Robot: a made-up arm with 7 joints.
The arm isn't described. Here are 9 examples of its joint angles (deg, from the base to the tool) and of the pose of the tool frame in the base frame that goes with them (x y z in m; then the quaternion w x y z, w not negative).
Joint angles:
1: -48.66 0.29 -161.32 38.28 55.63 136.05 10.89
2: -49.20 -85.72 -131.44 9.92 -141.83 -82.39 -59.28
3: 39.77 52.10 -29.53 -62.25 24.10 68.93 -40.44
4: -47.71 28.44 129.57 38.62 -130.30 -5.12 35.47
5: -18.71 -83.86 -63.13 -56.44 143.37 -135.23 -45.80
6: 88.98 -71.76 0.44 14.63 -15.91 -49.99 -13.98
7: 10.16 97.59 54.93 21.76 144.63 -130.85 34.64
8: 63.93 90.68 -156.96 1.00 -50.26 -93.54 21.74
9: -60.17 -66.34 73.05 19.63 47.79 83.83 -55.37
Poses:
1: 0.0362 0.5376 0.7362 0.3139 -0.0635 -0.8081 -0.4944
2: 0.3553 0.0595 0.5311 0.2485 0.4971 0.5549 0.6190
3: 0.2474 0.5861 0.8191 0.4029 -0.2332 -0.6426 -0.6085
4: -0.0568 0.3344 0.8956 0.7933 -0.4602 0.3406 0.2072
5: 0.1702 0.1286 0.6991 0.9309 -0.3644 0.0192 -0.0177
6: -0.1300 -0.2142 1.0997 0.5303 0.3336 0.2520 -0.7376
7: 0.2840 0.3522 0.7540 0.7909 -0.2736 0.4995 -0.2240
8: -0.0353 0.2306 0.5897 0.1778 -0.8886 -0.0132 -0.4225
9: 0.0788 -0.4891 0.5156 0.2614 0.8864 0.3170 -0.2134
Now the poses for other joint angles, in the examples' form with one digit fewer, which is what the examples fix.
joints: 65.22 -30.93 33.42 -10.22 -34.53 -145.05 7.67
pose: 0.152 0.101 0.644 0.596 -0.500 0.613 -0.136
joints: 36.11 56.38 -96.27 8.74 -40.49 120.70 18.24
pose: 0.311 -0.056 0.994 0.553 0.678 0.442 0.197
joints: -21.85 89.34 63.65 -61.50 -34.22 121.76 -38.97
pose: 0.335 0.211 1.043 0.882 0.228 0.412 -0.031
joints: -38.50 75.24 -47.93 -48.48 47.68 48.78 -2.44
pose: 0.542 0.428 0.619 0.464 -0.678 0.001 -0.569
